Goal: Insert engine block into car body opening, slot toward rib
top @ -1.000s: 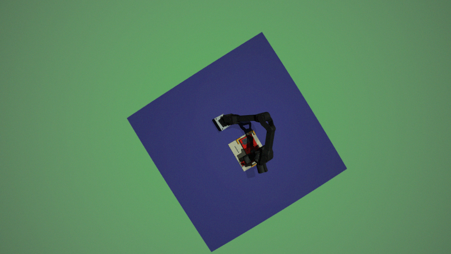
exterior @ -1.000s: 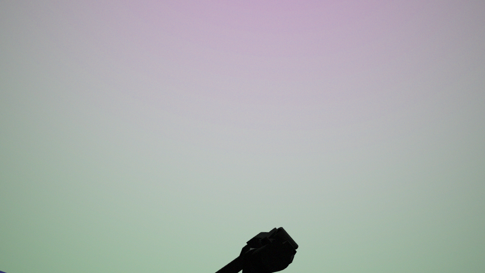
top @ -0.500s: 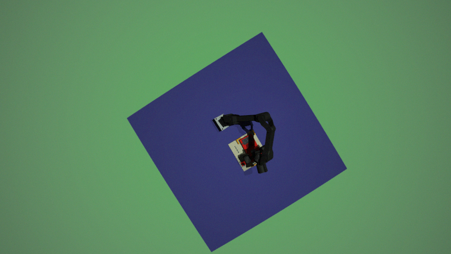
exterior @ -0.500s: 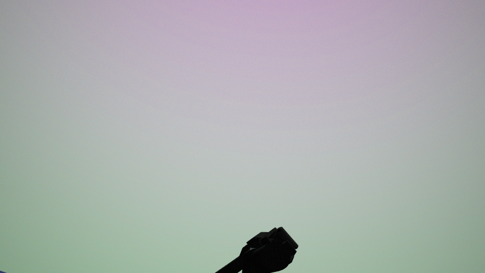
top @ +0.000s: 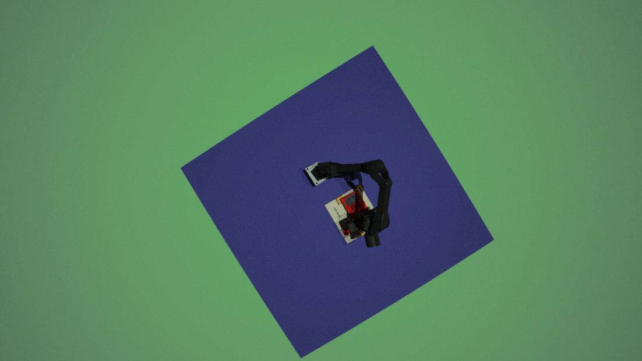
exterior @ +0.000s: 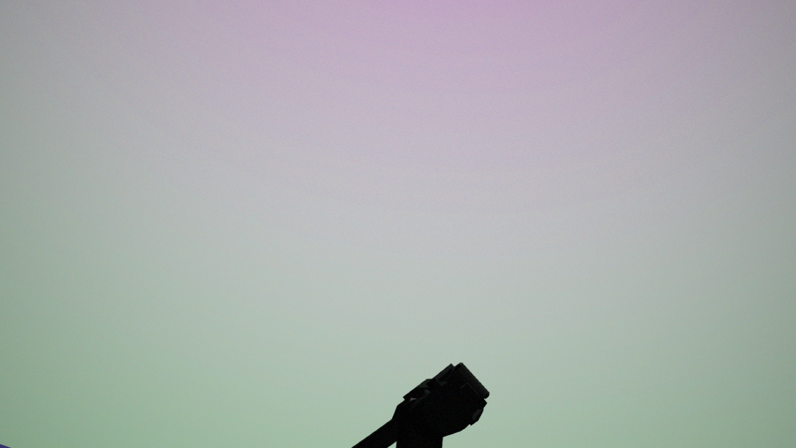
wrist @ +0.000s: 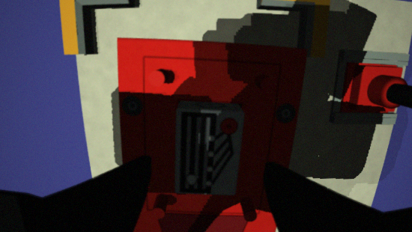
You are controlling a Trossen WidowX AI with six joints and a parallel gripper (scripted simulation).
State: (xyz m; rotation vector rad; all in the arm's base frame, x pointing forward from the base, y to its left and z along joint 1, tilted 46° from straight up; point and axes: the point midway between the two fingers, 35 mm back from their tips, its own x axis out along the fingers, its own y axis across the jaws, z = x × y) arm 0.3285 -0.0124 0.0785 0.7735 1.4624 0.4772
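Now: the grey engine block 30 mm below my gripper tip. From my gripper tip the other things lie so: grey fixture: 40 mm below, 30 mm behind, 10 mm to the right.
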